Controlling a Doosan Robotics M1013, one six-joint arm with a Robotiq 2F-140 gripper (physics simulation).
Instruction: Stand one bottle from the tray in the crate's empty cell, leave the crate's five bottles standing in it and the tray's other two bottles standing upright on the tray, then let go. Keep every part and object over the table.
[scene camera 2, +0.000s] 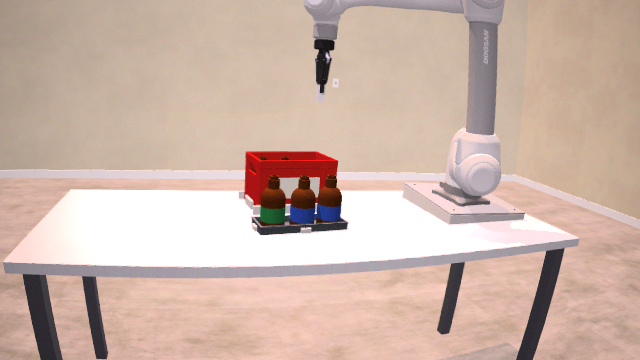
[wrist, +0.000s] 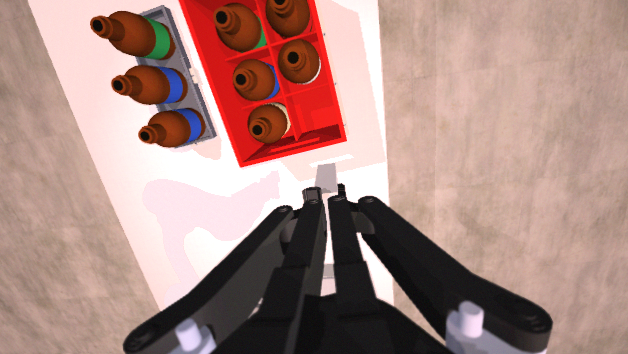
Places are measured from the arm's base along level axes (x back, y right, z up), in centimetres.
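Pixels of known places: gripper, between the fingertips: (scene camera 2: 320, 101) (wrist: 328, 178); arm's base, origin of its link: (scene camera 2: 460, 198).
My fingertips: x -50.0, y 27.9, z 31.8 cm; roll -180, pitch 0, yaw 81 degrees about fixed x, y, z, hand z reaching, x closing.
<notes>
Ahead of a thing's pixels: the offset from my fingertips to its top centre. "pt": to the spot under its first point. Level surfaces: height alone.
The red crate @[dx -12.8, dy -6.1, dz -18.9 cm] (scene camera 2: 300, 168) (wrist: 220, 100) holds five upright brown bottles; its cell @[pt dx -3.3, dy -2.3, dz -35.6 cm] (wrist: 315, 112) at the lower right in the wrist view is empty. The dark tray @[dx -19.0, dy -30.4, dz -33.9 cm] (scene camera 2: 280, 230) (wrist: 182, 57) beside the crate bears three upright brown bottles: a green-labelled one @[dx -27.5, dy -29.6, dz -20.4 cm] (scene camera 2: 273, 202) (wrist: 140, 35) at one end, a blue-labelled one @[dx -18.6, dy -31.1, dz -20.4 cm] (scene camera 2: 302, 202) (wrist: 155, 85) in the middle and another blue-labelled one @[dx -9.6, dy -30.9, dz -20.4 cm] (scene camera 2: 330, 200) (wrist: 172, 129) at the other end. My gripper (scene camera 2: 321, 90) (wrist: 328, 178) is shut with nothing between its fingers, high above the table, well above the crate and bottles.
The white table @[dz -36.5 cm] (scene camera 2: 150, 230) (wrist: 110, 125) carries the crate and the tray. The robot's base plate (scene camera 2: 480, 212) is at the table's right in the scene view. Small pale blocks stand at the crate's foot. The tray stands close along the crate's long side.
</notes>
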